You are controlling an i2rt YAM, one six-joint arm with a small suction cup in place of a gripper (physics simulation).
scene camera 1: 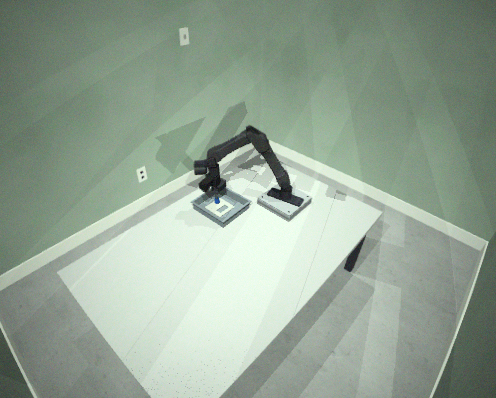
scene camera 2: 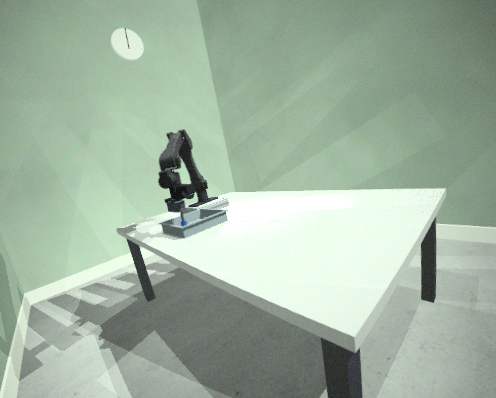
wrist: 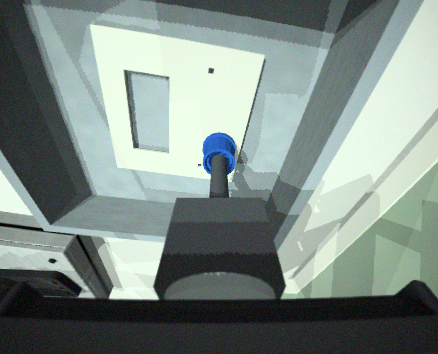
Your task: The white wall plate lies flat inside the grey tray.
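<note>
The white wall plate (scene camera 1: 211,206) (wrist: 200,102), with a rectangular opening, lies flat on the floor of the grey tray (scene camera 1: 223,221) (scene camera 2: 187,230) (wrist: 112,214). The tray stands near the far edge of the white table (scene camera 1: 207,300) (scene camera 2: 294,253). My gripper, a blue suction cup (scene camera 1: 217,200) (scene camera 2: 184,223) (wrist: 219,152), hangs inside the tray over the plate's near edge, close above it or just touching; I cannot tell which. It holds nothing. In the second scene view the tray's wall hides the plate.
The arm's grey base plate (scene camera 1: 286,209) (scene camera 2: 216,203) sits right beside the tray. The tray's raised walls (wrist: 309,116) surround the cup. The table's far edge and the green wall are close behind the tray.
</note>
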